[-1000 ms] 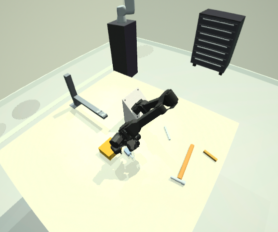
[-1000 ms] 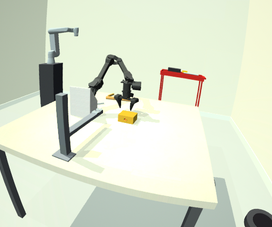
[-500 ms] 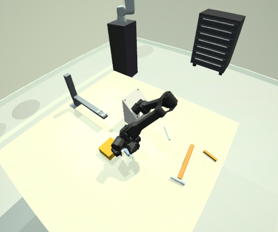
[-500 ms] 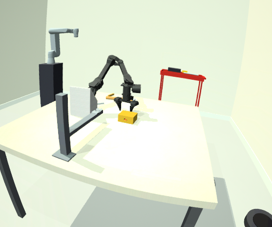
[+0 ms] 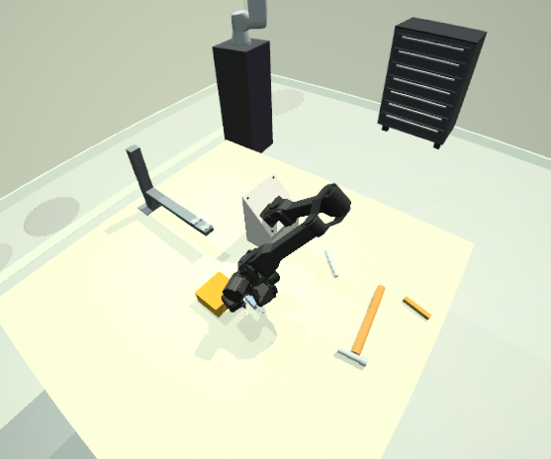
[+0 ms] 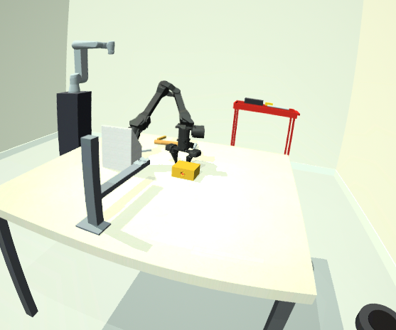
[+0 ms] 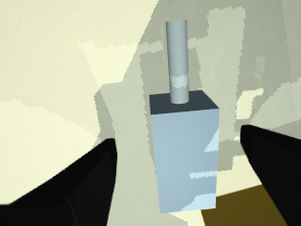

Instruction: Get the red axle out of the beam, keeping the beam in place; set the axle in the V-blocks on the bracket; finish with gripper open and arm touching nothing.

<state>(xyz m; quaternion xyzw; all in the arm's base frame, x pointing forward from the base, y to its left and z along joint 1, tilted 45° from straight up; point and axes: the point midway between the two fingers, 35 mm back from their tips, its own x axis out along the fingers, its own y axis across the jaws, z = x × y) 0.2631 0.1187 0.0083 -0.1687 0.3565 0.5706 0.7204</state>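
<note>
The yellow beam is 4 cm ahead of my gripper tip, 10 cm to the right of it and 2 cm above it. Also, from my gripper tip: orange bar: 25 cm behind, 47 cm to the left; then pale cube: 1 cm ahead, 2 cm to the left, 1 cm above; then white rod: 28 cm behind, 15 cm to the left.
</note>
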